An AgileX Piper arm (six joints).
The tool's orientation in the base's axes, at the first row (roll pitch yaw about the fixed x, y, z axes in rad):
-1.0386, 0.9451, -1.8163
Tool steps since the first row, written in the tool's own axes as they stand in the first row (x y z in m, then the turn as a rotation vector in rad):
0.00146, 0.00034, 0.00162, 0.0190, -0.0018, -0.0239
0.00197, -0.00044, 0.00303, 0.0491, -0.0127, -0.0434
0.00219, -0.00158, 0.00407, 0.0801, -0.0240, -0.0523
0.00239, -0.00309, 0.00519, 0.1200, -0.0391, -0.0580
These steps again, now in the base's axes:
0.00121, -0.00163, -0.00087, -0.0215, 0.0027, -0.0216
0.00166, -0.00321, -0.00047, -0.0473, -0.0085, -0.0463
0.00164, -0.00460, 0.00023, -0.0658, -0.0270, -0.0684
0.00143, -0.00623, 0.00116, -0.0856, -0.0546, -0.0948

